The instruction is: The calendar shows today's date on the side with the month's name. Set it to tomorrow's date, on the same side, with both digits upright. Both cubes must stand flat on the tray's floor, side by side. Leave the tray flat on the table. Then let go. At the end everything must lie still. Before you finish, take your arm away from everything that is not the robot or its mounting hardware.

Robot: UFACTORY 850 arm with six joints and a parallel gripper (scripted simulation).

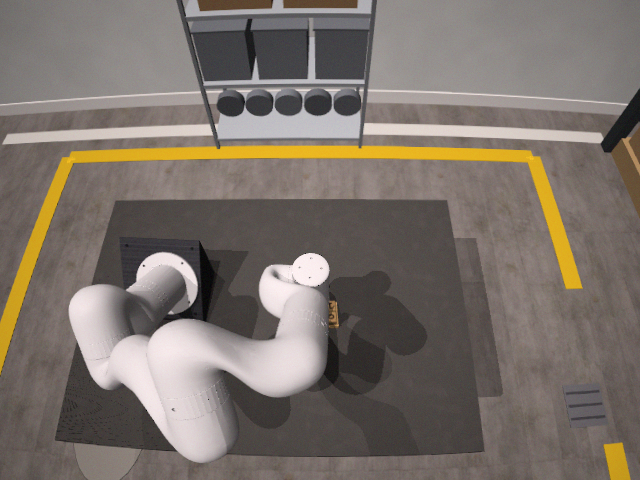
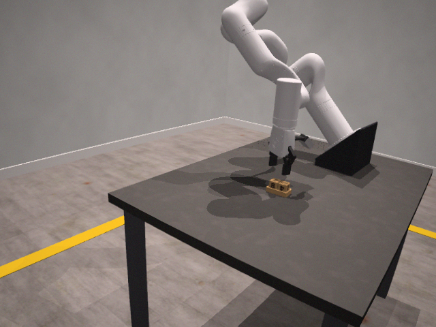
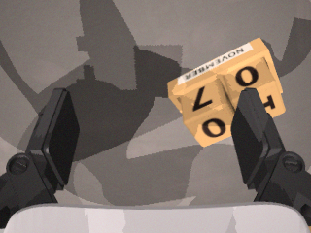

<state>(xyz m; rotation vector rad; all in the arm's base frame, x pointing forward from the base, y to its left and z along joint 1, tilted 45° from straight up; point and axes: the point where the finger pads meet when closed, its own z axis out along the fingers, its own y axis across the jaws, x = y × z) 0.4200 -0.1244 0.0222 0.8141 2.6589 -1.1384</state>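
My gripper is now 50 mm short of the calendar cube, 40 mm above it and 10 mm to the right of it. The rest, counted from my hand: wooden tray 60 mm below, 50 mm ahead, 30 mm to the left.
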